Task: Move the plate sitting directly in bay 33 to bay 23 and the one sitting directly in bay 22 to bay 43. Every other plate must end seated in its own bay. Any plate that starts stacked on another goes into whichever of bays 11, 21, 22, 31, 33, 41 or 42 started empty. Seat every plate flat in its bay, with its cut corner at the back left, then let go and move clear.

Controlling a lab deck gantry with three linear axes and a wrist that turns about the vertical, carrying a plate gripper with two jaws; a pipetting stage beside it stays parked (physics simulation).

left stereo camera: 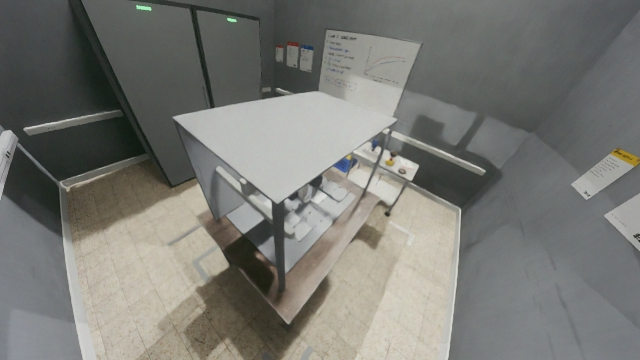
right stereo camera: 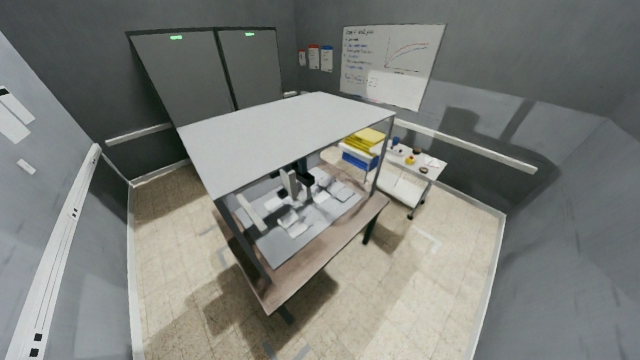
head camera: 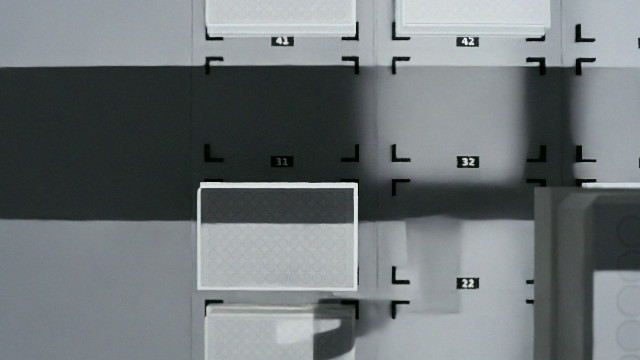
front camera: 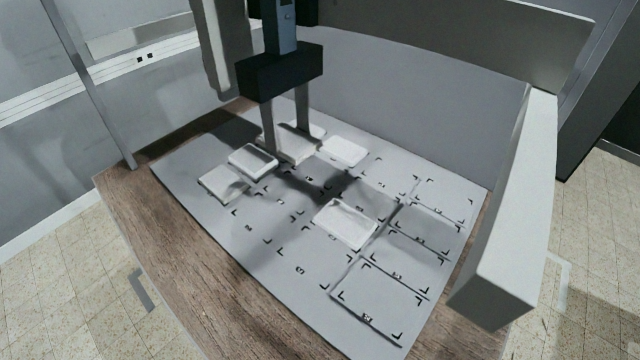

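Where they show: gripper, between the fingertips: [left stereo camera: 307, 194] [right stereo camera: 304, 194] [front camera: 288, 141]; robot's base, origin of its link: [left stereo camera: 299, 241] [right stereo camera: 293, 239] [front camera: 199, 182].
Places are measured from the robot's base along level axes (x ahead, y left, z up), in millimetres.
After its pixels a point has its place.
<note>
My gripper [front camera: 287, 140] {x 228, y 150, z 160 mm} hangs over the deck with its jaws shut on a white plate [front camera: 299, 150] {x 276, y 135, z 167 mm} [head camera: 616, 315] {x 174, y 160, z 167 mm}. The held plate is raised and looks level; its cut corner does not show clearly. Bay 22 [head camera: 492, 250] {x 250, y 133, z 0 mm} is bare. A plate [front camera: 345, 224] {x 399, y 142, z 14 mm} sits in bay 23, and its back edge shows in the head view. Bay 33 [front camera: 372, 197] {x 397, y 263, z 0 mm} and bay 43 [front camera: 392, 175] {x 398, y 370, z 0 mm} hold no plate. Bay 31 [head camera: 282, 110] {x 64, y 256, z 0 mm} is bare and in shadow. A plate [front camera: 252, 160] {x 76, y 143, z 27 mm} [head camera: 277, 250] {x 64, y 140, z 27 mm} stands at bay 21; it looks wider from above than its neighbours.
Plates stand at bay 11 (plate [front camera: 220, 181] {x 61, y 38, z 14 mm} [head camera: 260, 337] {x 48, y 64, z 14 mm}), bay 41 (plate [head camera: 280, 12] {x 64, y 334, z 14 mm}) and bay 42 (plate [front camera: 345, 149] {x 238, y 363, z 14 mm} [head camera: 472, 12] {x 224, y 335, z 14 mm}). The pipetting stage [front camera: 225, 50] hangs behind the gripper. A thick white beam [front camera: 505, 235] {x 613, y -57, z 400 mm} rises at the deck's right.
</note>
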